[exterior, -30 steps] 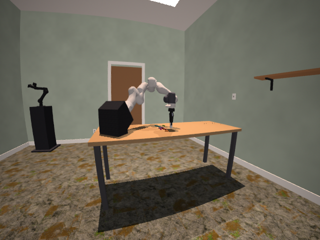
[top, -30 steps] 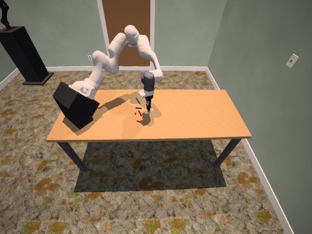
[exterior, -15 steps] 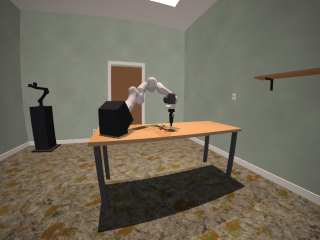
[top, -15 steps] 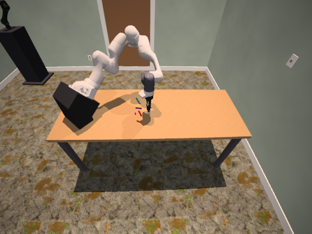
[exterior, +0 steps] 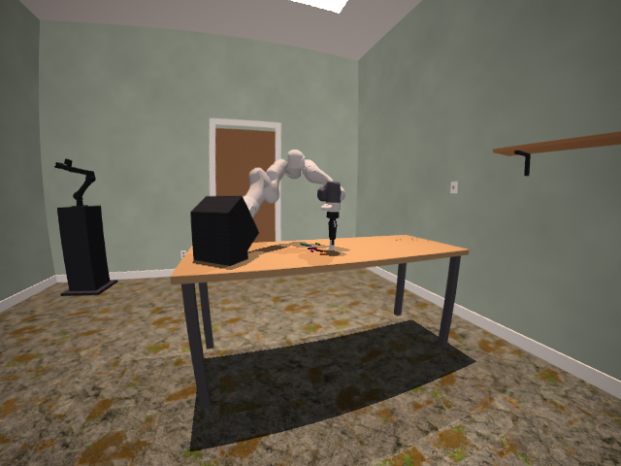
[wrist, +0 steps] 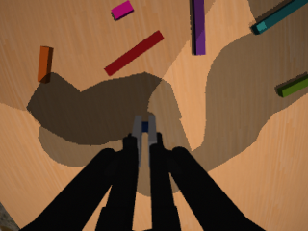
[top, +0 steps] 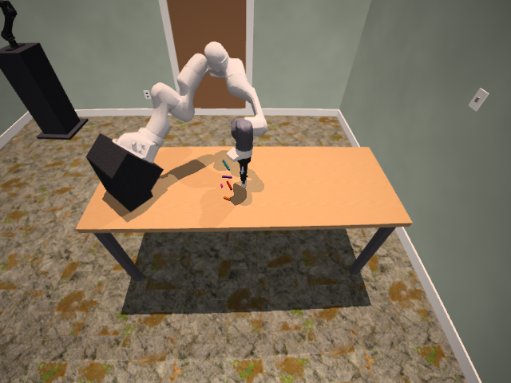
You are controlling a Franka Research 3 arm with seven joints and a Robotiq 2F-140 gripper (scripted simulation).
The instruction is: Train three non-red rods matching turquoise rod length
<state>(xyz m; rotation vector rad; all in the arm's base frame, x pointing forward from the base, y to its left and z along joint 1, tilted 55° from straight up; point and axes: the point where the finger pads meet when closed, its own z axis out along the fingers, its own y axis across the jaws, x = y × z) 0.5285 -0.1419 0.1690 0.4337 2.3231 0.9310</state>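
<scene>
The blue rod lies 3 cm below my hand. Also, from my hand: magenta rod: 13 cm behind, 3 cm below, 1 cm to the right; then purple rod: 11 cm behind, 7 cm to the left, 3 cm below; then red rod: 9 cm behind, 3 cm below.
</scene>
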